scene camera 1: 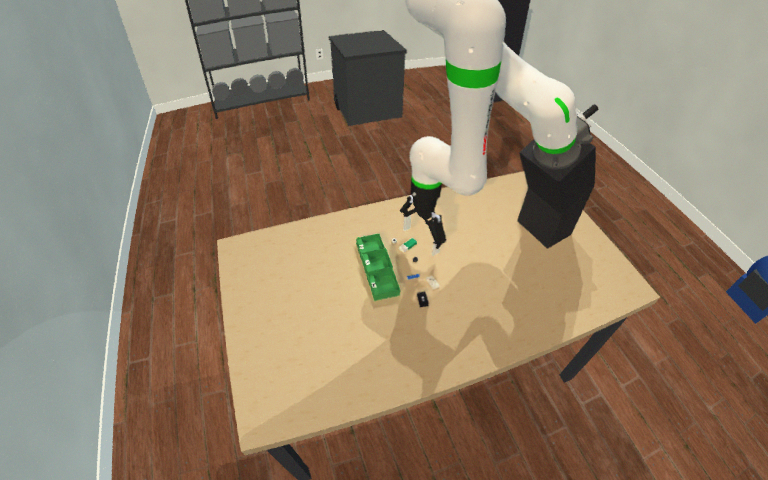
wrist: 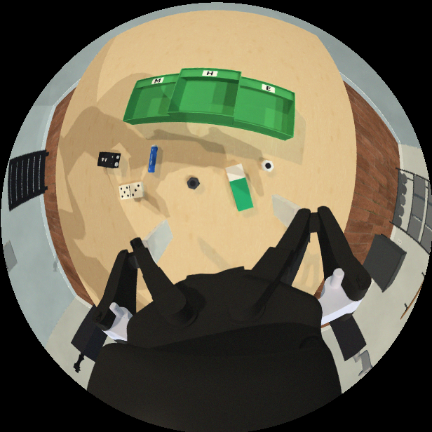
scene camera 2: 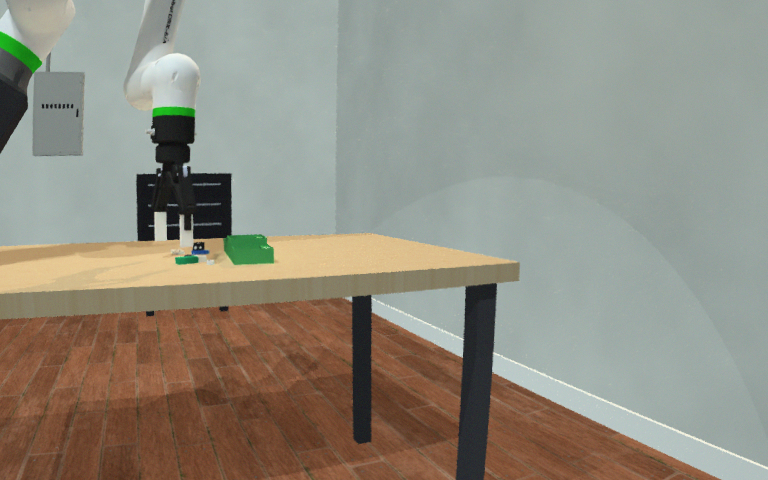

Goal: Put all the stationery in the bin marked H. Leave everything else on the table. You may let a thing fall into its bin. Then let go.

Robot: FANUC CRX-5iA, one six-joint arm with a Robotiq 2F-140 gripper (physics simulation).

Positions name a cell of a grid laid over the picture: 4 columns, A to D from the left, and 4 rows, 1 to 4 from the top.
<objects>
green three-compartment bin block: scene camera 1 B3; wrist C1; scene camera 2 B3
</objects>
